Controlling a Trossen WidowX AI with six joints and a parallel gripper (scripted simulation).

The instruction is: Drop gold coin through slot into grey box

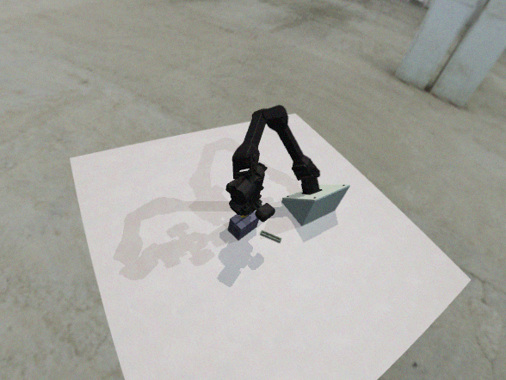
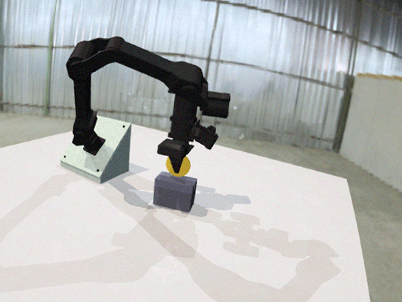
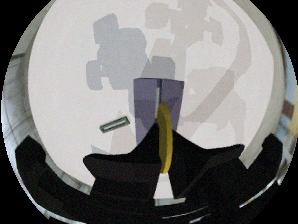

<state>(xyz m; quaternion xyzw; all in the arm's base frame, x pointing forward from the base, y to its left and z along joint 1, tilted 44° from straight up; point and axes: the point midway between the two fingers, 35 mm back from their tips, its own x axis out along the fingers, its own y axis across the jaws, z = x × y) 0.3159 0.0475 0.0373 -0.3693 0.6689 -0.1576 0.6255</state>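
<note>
Right now my gripper tip is 20 mm below the gold coin.
</note>
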